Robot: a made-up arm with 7 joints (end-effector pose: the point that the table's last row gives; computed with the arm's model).
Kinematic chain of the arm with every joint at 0, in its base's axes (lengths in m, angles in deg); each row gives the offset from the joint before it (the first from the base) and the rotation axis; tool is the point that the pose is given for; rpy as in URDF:
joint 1: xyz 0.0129 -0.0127 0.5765 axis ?
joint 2: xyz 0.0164 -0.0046 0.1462 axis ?
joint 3: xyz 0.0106 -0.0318 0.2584 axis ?
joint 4: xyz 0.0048 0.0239 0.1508 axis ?
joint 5: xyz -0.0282 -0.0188 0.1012 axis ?
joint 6: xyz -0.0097 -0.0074 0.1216 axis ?
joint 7: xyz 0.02 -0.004 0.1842 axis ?
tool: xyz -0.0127 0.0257 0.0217 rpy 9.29 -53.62 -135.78
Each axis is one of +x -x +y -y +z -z.
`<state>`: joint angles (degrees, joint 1 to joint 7).
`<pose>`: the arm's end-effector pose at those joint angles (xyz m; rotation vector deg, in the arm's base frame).
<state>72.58 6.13 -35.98 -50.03 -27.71 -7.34 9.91</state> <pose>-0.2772 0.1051 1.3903 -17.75 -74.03 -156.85</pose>
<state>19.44 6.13 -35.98 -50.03 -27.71 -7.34 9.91</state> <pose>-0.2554 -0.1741 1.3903 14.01 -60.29 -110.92</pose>
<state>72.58 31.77 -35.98 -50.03 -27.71 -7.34 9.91</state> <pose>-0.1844 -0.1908 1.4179 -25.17 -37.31 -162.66</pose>
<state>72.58 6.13 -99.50 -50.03 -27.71 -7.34 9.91</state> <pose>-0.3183 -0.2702 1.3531 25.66 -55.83 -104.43</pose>
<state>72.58 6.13 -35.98 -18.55 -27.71 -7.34 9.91</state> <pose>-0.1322 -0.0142 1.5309 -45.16 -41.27 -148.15</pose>
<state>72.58 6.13 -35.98 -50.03 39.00 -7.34 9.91</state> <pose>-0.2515 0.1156 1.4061 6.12 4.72 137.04</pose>
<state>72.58 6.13 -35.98 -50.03 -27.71 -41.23 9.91</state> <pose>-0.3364 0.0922 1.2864 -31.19 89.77 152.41</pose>
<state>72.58 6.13 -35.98 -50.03 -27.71 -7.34 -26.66</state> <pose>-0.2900 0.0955 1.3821 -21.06 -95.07 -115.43</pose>
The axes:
joint 1: -z
joint 2: +y
joint 3: -z
joint 4: +y
joint 5: -z
joint 6: +y
joint 7: -z

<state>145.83 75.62 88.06 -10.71 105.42 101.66 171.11</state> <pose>-0.3442 -0.3629 1.0071 68.41 -6.28 76.96</pose>
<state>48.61 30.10 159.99 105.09 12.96 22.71 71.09</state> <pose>-0.2082 0.0071 1.0920 -21.50 -155.30 -62.25</pose>
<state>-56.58 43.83 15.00 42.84 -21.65 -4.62 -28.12</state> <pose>0.4998 0.5384 1.0958 -79.27 -14.92 -0.42</pose>
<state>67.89 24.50 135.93 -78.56 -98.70 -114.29 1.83</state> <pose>0.2639 -0.0949 1.1205 -89.55 -107.56 -102.74</pose>
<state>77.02 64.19 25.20 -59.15 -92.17 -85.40 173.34</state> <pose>-0.0208 -0.4330 1.2190 4.63 -104.71 67.11</pose>
